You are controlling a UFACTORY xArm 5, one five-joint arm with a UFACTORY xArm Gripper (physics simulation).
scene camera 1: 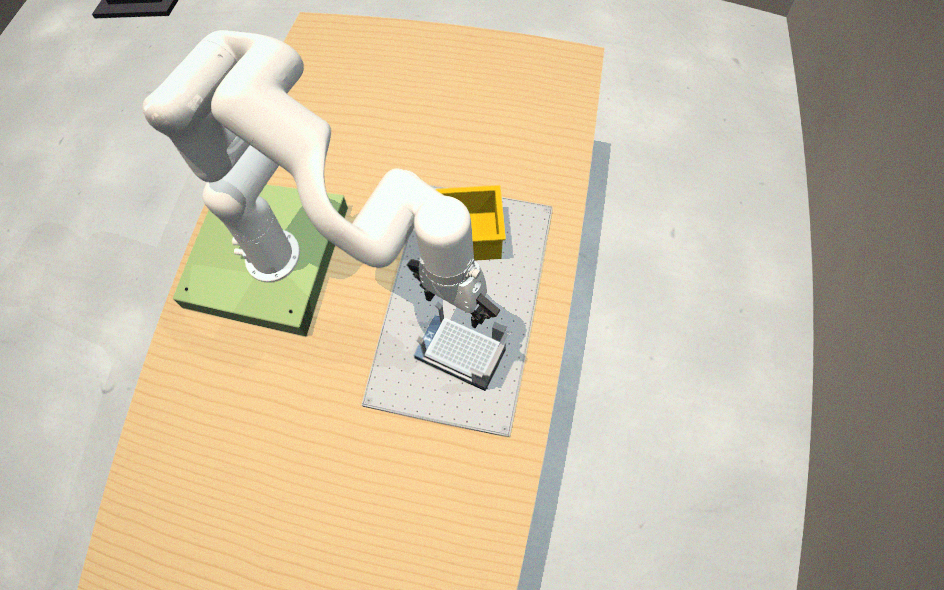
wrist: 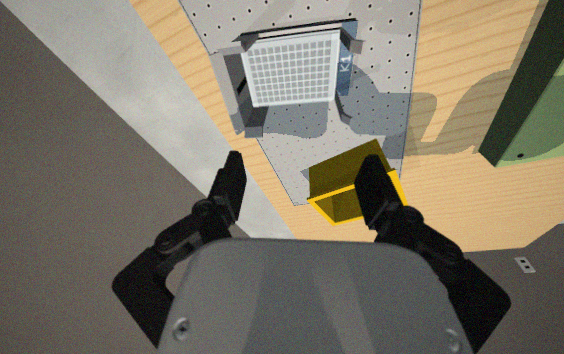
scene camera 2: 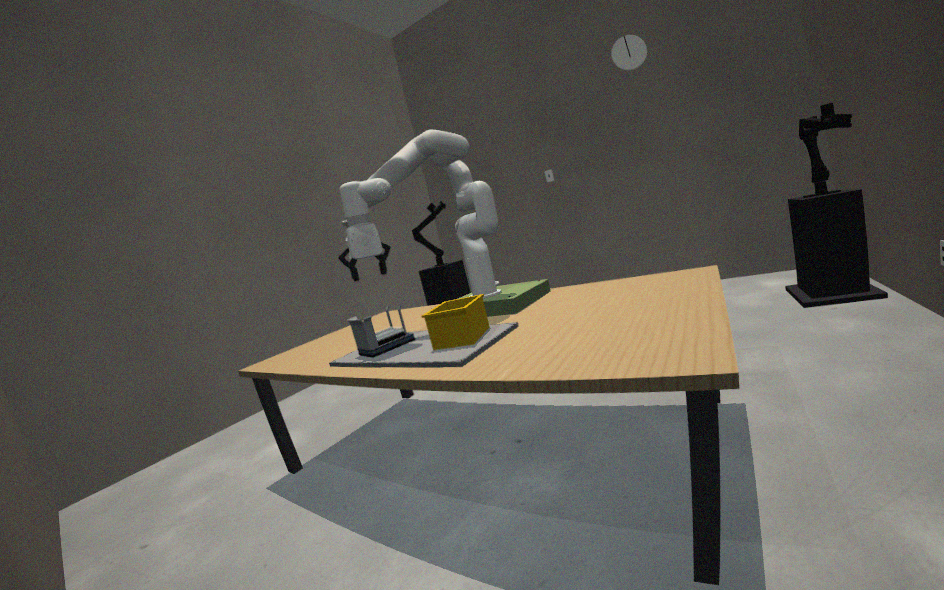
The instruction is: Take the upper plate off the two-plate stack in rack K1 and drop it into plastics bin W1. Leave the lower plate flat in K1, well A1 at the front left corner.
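Pixels of known places: gripper, fingertip midpoint: (scene camera 1: 455, 307) (wrist: 301, 167) (scene camera 2: 370, 277); arm's base, origin of the base link: (scene camera 1: 272, 256) (scene camera 2: 485, 295).
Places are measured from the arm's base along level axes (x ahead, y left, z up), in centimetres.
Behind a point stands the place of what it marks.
Observation:
A pale gridded plate (scene camera 1: 465, 345) @(x 44.7, y -13.1, z 0.9 cm) (wrist: 292, 69) @(x 44.1, y -13.9, z -0.2 cm) lies on top in rack K1 (scene camera 1: 430, 335) @(x 37.2, y -11.2, z -2.1 cm) (scene camera 2: 364, 335) @(x 51.9, y -12.4, z 2.6 cm) (wrist: 345, 75) @(x 37.2, y -9.8, z -2.0 cm), between the rack's upright corner posts. The lower plate is hidden beneath it or cannot be told apart. The yellow bin (scene camera 1: 487, 248) @(x 45.6, y 8.3, z 1.0 cm) (scene camera 2: 459, 325) @(x 46.5, y 17.9, z 1.3 cm) (wrist: 335, 172) @(x 42.4, y 7.6, z 0.7 cm), taken as W1, stands on the same board; no label is readable on it, and the arm covers part of it in scene view 1. My gripper (scene camera 1: 452, 309) @(x 43.3, y -12.4, z 18.3 cm) (scene camera 2: 369, 275) @(x 43.3, y -12.4, z 18.3 cm) (wrist: 301, 167) @(x 43.3, y -12.4, z 18.3 cm) is open and empty. It hangs well above the rack, with a wide height gap in scene view 2.
The rack and bin stand on a grey perforated board (scene camera 1: 389, 386) @(x 30.8, y -22.4, z -4.3 cm) (scene camera 2: 445, 356) @(x 53.9, y 16.8, z -4.3 cm) (wrist: 320, 15) @(x 38.8, y -17.7, z -4.3 cm) on the wooden table (scene camera 1: 278, 473) @(x 11.6, y -44.6, z -5.6 cm) (scene camera 2: 591, 340) @(x 46.1, y 51.3, z -5.6 cm). The arm's base stands on a green block (scene camera 1: 215, 299) @(x -10.5, y -12.0, z 0.0 cm) (scene camera 2: 518, 295) @(x 7.8, y 17.5, z -0.3 cm) (wrist: 545, 130) @(x 7.5, y 9.3, z -0.1 cm). The rack's posts rise around the plate.

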